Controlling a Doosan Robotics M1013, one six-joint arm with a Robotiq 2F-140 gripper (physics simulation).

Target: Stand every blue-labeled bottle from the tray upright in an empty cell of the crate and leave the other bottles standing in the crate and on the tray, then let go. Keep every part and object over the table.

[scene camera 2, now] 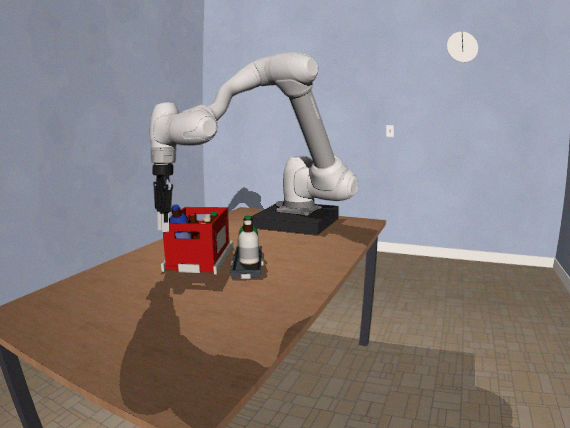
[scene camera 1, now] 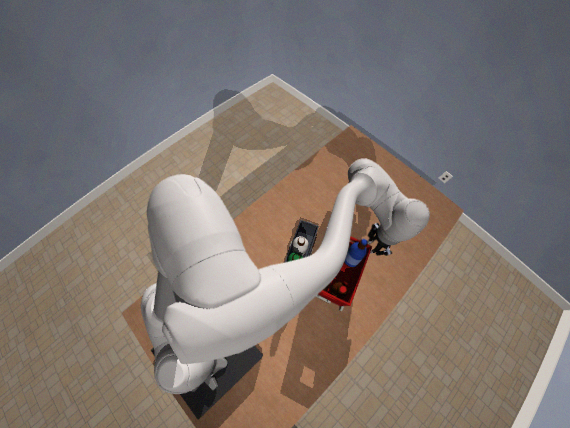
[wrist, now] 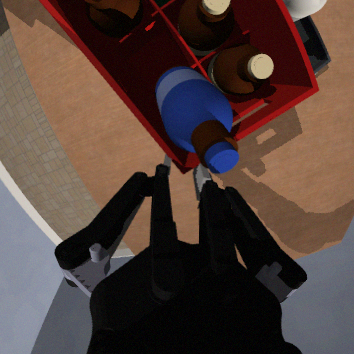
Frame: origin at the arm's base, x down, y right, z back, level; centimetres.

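Seen in the pictures: gripper, fingertip midpoint: [scene camera 2: 163,230] [scene camera 1: 369,248] [wrist: 182,161]; arm's base, origin of the base link: [scene camera 2: 299,209].
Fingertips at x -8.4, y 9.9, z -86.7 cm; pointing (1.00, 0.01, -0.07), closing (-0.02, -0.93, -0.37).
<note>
Offsets run from my fingertips to a thing's top centre. "spot": to the spot under its first point.
A blue-labeled bottle @[dx -8.9, dy -2.5, dz +6.0 cm] [scene camera 1: 355,256] [scene camera 2: 178,219] [wrist: 192,112] with a blue cap is in the end corner cell of the red crate @[dx -2.8, dy -10.2, dz +16.7 cm] [scene camera 1: 344,302] [scene camera 2: 190,255] [wrist: 300,60]; it looks tilted, neck toward my gripper. My gripper [scene camera 1: 378,242] [scene camera 2: 163,225] [wrist: 182,161] is beside that crate corner, pointing down, its fingers partly closed with a gap and nothing held. The bottle's neck is beside one finger in the wrist view. On the dark tray @[spot: dx +12.9, dy -26.5, dz +7.8 cm] [scene camera 2: 237,272] stand a white bottle @[dx -1.3, dy -22.0, dz +21.8 cm] [scene camera 1: 300,244] [scene camera 2: 248,250] [wrist: 305,6] and a green-labeled bottle @[dx -1.3, dy -17.5, dz +28.5 cm] [scene camera 1: 295,257] [scene camera 2: 256,231].
In the crate, two cream-capped bottles @[dx -1.6, dy -10.3, dz +10.3 cm] [wrist: 260,66] @[spot: dx -1.5, dy -6.4, dz +16.6 cm] [wrist: 216,5] and a brown bottle @[spot: dx +2.8, dy +4.5, dz +19.5 cm] [wrist: 115,17] stand in other cells. A red cap @[spot: dx -1.6, dy +5.2, dz +22.0 cm] [scene camera 1: 343,289] shows at the far end. The robot's black base [scene camera 2: 295,220] is at the table's end. The arm hides part of the tray from above.
</note>
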